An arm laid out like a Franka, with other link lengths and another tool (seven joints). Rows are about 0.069 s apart.
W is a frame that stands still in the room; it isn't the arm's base.
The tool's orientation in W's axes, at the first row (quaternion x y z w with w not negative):
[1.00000, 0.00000, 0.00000, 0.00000]
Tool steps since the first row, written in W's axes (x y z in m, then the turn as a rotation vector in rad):
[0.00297, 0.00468, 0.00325, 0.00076, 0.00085, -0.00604]
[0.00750, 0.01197, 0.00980, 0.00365, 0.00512, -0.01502]
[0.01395, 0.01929, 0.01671, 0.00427, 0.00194, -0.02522]
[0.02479, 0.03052, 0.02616, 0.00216, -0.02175, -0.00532]
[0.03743, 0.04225, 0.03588, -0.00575, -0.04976, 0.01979]
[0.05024, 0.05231, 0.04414, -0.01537, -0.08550, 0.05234]
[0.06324, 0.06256, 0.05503, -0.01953, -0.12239, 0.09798]
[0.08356, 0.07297, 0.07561, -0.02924, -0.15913, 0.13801]
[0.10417, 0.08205, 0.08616, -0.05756, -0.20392, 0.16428]
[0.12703, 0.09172, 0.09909, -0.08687, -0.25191, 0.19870]
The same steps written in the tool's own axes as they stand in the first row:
[0.00297, -0.00468, -0.00325, 0.00076, -0.00085, 0.00604]
[0.00750, -0.01197, -0.00980, 0.00365, -0.00512, 0.01502]
[0.01395, -0.01929, -0.01671, 0.00427, -0.00194, 0.02522]
[0.02479, -0.03052, -0.02616, 0.00216, 0.02175, 0.00532]
[0.03743, -0.04225, -0.03588, -0.00575, 0.04976, -0.01979]
[0.05024, -0.05231, -0.04414, -0.01537, 0.08550, -0.05234]
[0.06324, -0.06256, -0.05503, -0.01953, 0.12239, -0.09798]
[0.08356, -0.07297, -0.07561, -0.02924, 0.15913, -0.13801]
[0.10417, -0.08205, -0.08616, -0.05756, 0.20392, -0.16428]
[0.12703, -0.09172, -0.09909, -0.08687, 0.25191, -0.19870]

